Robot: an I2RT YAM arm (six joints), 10 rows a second.
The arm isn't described. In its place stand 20 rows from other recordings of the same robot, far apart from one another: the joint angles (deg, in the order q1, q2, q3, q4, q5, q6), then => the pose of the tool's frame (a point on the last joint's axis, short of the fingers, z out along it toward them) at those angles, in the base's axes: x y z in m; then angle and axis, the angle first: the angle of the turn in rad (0 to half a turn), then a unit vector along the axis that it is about.
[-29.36 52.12 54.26 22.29 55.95 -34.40] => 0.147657 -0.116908 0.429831 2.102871 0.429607 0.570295 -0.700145
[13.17 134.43 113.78 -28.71 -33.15 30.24] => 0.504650 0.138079 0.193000 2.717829 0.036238 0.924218 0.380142
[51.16 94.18 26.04 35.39 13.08 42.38] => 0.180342 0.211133 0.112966 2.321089 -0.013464 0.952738 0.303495
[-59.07 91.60 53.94 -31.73 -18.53 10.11] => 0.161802 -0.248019 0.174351 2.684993 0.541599 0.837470 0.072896
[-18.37 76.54 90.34 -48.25 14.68 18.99] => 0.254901 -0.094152 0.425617 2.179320 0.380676 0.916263 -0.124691
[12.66 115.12 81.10 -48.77 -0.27 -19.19] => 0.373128 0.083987 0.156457 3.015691 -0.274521 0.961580 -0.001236
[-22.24 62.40 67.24 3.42 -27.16 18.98] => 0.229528 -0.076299 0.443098 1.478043 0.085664 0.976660 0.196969
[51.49 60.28 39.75 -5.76 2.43 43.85] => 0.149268 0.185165 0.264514 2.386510 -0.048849 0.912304 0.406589
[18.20 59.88 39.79 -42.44 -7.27 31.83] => 0.177803 0.063201 0.217060 2.761948 0.101923 0.982026 0.158861
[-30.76 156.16 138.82 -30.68 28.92 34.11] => 0.492659 -0.313252 0.126285 2.418921 0.599066 0.764422 -0.238283
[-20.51 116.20 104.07 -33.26 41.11 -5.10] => 0.422171 -0.182919 0.285780 2.585367 0.258117 0.874178 -0.411325
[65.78 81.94 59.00 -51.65 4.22 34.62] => 0.109499 0.237035 0.229089 2.913510 -0.262931 0.961484 0.080101
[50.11 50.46 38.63 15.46 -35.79 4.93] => 0.116585 0.171948 0.332105 2.052110 -0.534369 0.602410 0.592919
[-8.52 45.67 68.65 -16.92 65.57 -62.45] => 0.119686 -0.050704 0.462602 2.534799 0.108862 0.716368 -0.689178
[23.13 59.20 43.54 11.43 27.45 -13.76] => 0.229200 0.080059 0.324119 1.664841 -0.097409 0.982091 -0.161270
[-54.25 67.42 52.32 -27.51 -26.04 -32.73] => 0.158048 -0.192793 0.279616 2.261375 0.085792 0.987474 -0.132416
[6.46 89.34 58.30 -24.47 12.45 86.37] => 0.318238 0.028310 0.212917 2.577764 0.660412 0.736191 0.147917
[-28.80 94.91 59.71 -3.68 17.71 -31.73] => 0.311469 -0.183590 0.216600 2.535942 0.045684 0.935349 -0.350765
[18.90 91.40 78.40 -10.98 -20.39 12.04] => 0.352437 0.133777 0.337135 2.146735 -0.165715 0.930901 0.325516
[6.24 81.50 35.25 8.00 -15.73 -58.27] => 0.276063 0.039894 0.172087 2.224814 -0.586742 0.804972 -0.088055
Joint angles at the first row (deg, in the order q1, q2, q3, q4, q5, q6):
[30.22 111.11 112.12 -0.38 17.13 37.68]
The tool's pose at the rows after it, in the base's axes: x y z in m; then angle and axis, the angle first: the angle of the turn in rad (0 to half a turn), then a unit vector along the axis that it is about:
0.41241 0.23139 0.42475 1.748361 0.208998 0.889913 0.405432
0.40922 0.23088 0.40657 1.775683 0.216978 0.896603 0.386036
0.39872 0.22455 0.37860 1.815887 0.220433 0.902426 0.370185
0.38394 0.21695 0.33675 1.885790 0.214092 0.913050 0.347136
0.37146 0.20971 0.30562 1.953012 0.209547 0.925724 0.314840
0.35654 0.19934 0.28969 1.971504 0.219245 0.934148 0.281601
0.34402 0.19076 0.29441 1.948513 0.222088 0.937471 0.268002
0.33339 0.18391 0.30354 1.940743 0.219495 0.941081 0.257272
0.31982 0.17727 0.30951 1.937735 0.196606 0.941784 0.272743
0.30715 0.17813 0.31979 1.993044 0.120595 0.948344 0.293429
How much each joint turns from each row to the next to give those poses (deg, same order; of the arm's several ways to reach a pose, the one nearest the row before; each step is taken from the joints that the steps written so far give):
[0.41 1.47 1.76 0.08 0.85 1.08]
[0.22 -1.55 -5.31 1.30 1.08 0.71]
[0.00 -3.66 -10.10 3.51 0.09 1.07]
[0.07 -3.63 -12.11 3.66 -0.81 1.14]
[0.02 -2.18 -7.60 0.20 -0.18 0.64]
[0.00 -3.03 -6.09 0.14 2.07 0.09]
[0.00 -3.38 -2.91 -0.06 1.61 -1.08]
[0.00 -3.05 -1.09 -2.11 0.70 -0.89]
[0.00 -3.64 -2.72 0.22 -2.21 -1.32]
[0.53 -2.75 0.37 -4.44 -6.63 -3.27]

